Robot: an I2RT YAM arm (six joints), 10 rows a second.
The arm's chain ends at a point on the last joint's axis. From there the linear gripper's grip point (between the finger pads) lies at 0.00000 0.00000 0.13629 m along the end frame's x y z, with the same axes.
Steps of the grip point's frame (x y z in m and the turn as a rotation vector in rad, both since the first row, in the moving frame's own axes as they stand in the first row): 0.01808, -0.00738, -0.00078, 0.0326, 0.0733, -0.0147; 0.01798, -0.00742, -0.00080, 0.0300, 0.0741, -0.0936; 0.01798, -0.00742, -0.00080, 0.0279, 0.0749, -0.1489; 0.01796, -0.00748, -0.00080, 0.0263, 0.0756, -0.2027; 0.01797, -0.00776, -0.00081, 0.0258, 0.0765, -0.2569; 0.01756, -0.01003, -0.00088, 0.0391, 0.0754, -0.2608; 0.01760, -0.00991, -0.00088, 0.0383, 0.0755, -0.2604; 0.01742, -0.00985, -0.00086, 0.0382, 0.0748, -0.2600; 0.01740, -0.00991, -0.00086, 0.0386, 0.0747, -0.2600; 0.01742, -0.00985, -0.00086, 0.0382, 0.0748, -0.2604
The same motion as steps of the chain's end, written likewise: 0.00813, -0.00287, -0.00034, 0.0326, 0.0733, -0.0147; 0.00810, -0.00287, -0.00037, 0.0300, 0.0741, -0.0936; 0.00810, -0.00288, -0.00037, 0.0279, 0.0749, -0.1489; 0.00810, -0.00288, -0.00037, 0.0263, 0.0756, -0.2027; 0.00812, -0.00295, -0.00037, 0.0258, 0.0765, -0.2569; 0.00810, -0.00344, -0.00039, 0.0391, 0.0754, -0.2608; 0.00811, -0.00342, -0.00039, 0.0383, 0.0755, -0.2604; 0.00802, -0.00339, -0.00038, 0.0382, 0.0748, -0.2600; 0.00803, -0.00340, -0.00038, 0.0386, 0.0747, -0.2600; 0.00803, -0.00339, -0.00038, 0.0382, 0.0748, -0.2604
